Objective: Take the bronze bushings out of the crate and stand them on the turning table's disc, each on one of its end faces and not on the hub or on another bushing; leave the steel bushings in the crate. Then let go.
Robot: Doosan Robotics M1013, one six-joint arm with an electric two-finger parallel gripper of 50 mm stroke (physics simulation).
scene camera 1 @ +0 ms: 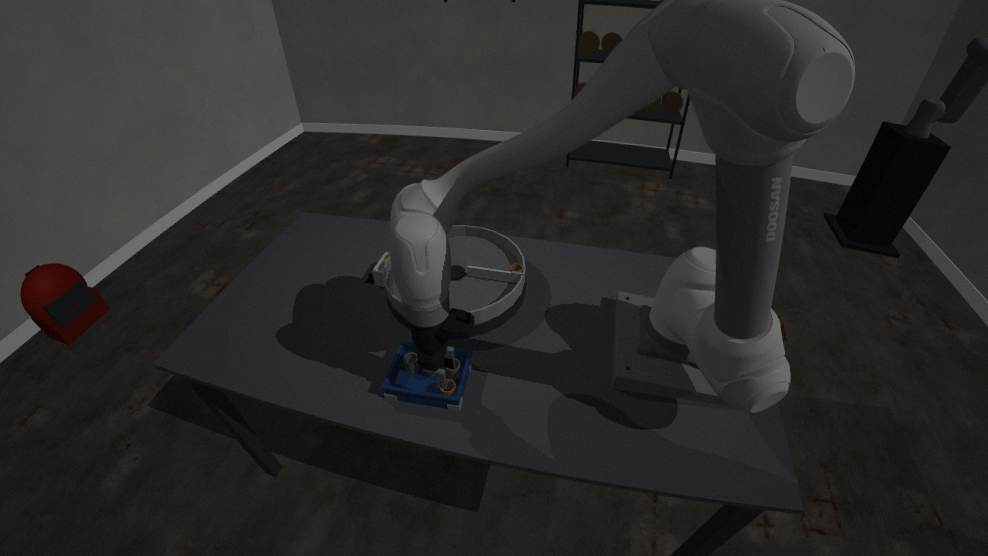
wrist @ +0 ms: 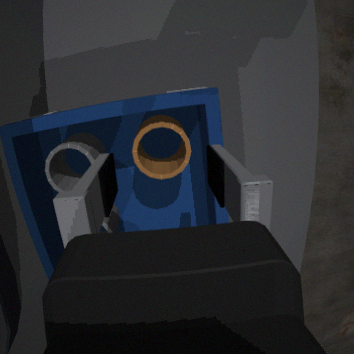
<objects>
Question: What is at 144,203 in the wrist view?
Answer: A blue crate.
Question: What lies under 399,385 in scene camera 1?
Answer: A blue crate.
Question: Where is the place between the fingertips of the gripper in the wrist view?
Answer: At 160,167
</objects>
